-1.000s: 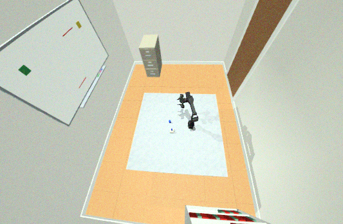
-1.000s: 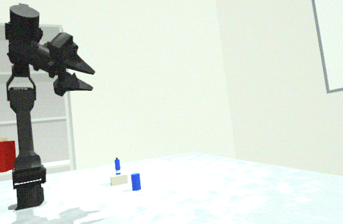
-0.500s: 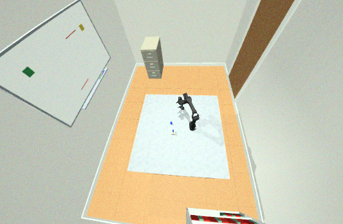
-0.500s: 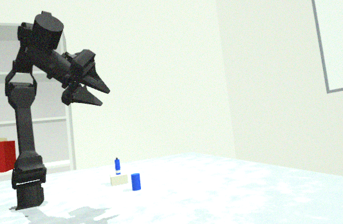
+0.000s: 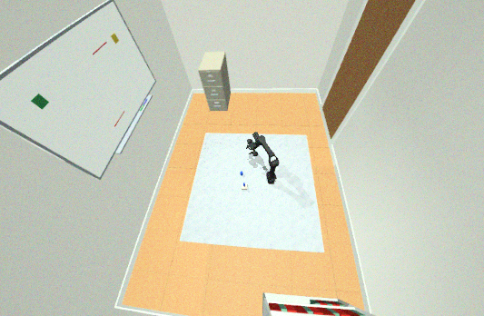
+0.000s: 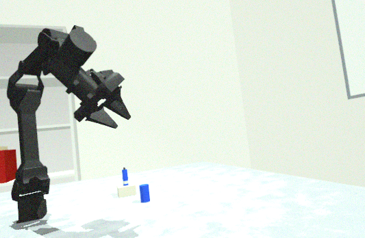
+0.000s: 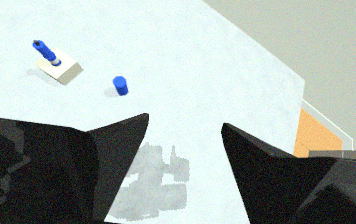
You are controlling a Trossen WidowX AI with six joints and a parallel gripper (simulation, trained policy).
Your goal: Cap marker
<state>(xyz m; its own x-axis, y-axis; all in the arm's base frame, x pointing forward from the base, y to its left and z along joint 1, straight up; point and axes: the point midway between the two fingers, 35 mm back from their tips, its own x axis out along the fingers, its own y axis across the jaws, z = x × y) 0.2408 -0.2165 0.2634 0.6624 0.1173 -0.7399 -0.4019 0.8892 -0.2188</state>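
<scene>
Right now the blue cap is 21 cm below my gripper tip, 15 cm to the left of it and 6 cm ahead of it. Also, from my gripper tip: cream holder block: 30 cm to the left, 22 cm below, 2 cm ahead.
</scene>
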